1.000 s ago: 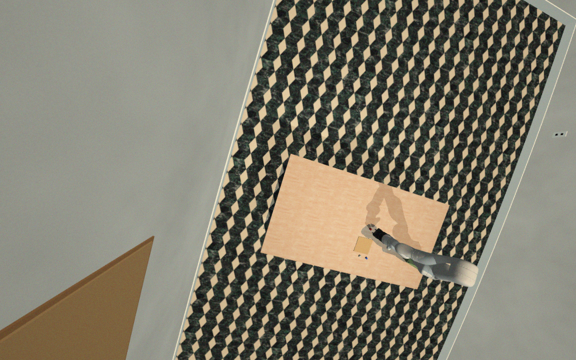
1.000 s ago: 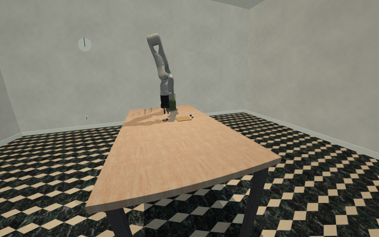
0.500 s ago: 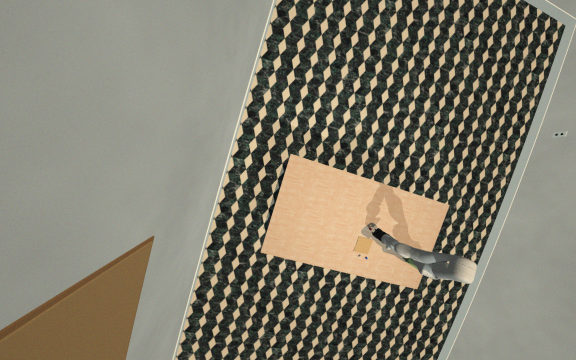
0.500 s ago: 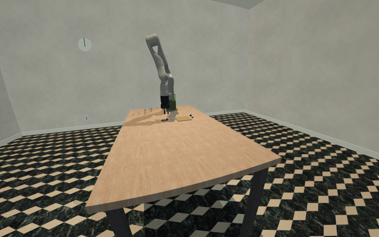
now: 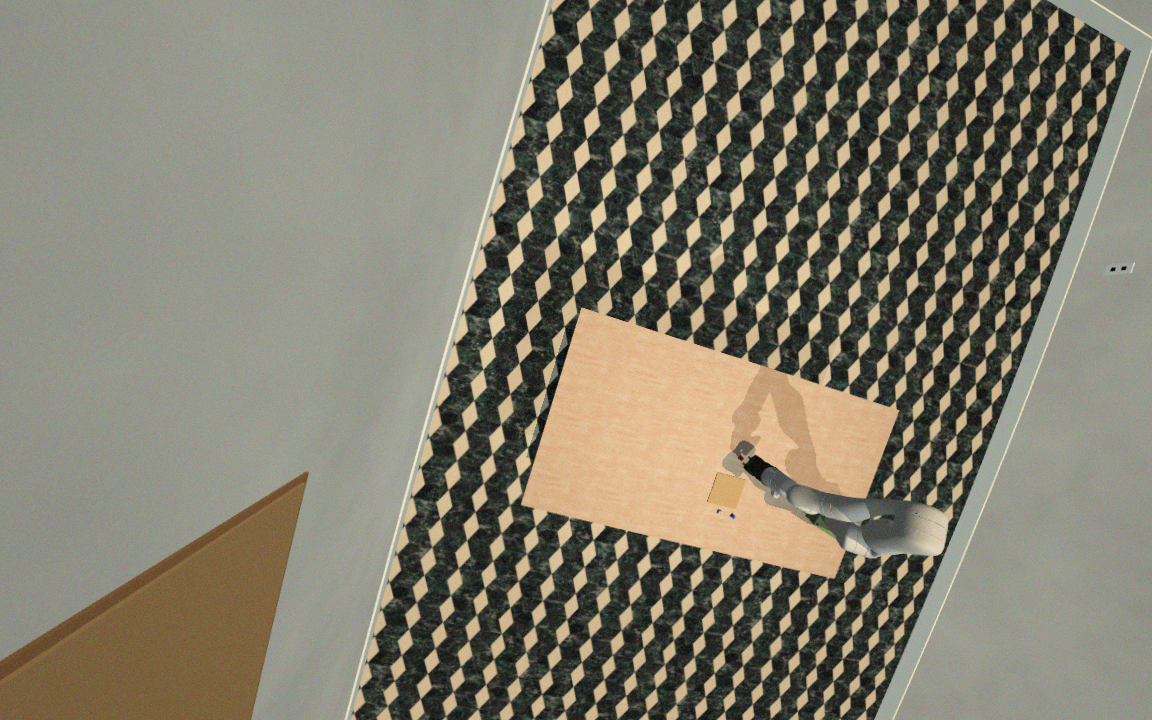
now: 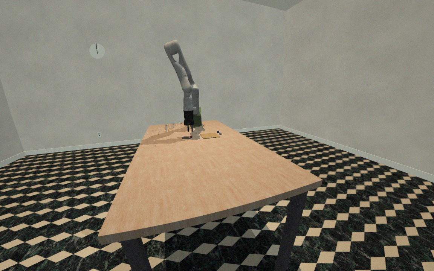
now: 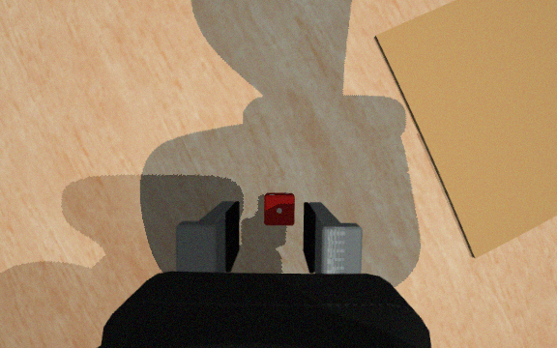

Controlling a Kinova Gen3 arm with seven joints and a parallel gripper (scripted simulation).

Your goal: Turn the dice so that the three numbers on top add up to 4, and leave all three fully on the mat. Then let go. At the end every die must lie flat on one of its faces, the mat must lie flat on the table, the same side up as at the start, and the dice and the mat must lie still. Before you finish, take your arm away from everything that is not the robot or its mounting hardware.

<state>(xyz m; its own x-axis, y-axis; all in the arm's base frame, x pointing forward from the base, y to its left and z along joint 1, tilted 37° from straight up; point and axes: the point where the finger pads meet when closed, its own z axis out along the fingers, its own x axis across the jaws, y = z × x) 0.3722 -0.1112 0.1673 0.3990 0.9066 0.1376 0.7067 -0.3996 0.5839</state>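
Now: the red die 6 cm below my hand. From my hand the other things lie so: tan mat 16 cm to the left, 7 cm below, 1 cm ahead; blue die 27 cm to the left, 6 cm below, 5 cm behind; white die 26 cm to the left, 6 cm below, 2 cm ahead.
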